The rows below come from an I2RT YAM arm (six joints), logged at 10 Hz.
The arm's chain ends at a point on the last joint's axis. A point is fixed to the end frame.
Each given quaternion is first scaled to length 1.
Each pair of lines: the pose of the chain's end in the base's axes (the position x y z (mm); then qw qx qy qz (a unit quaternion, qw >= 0)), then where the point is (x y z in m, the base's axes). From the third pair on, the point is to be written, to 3 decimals.
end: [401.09 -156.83 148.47 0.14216 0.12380 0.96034 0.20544]
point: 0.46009 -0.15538 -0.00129
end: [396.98 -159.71 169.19 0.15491 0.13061 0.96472 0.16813]
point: 0.45751 -0.17108 0.02047
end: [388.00 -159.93 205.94 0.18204 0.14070 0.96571 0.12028]
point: 0.453 -0.188 0.061
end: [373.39 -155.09 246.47 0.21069 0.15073 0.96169 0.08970]
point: 0.444 -0.195 0.107
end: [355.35 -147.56 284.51 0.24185 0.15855 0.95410 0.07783]
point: 0.432 -0.193 0.151
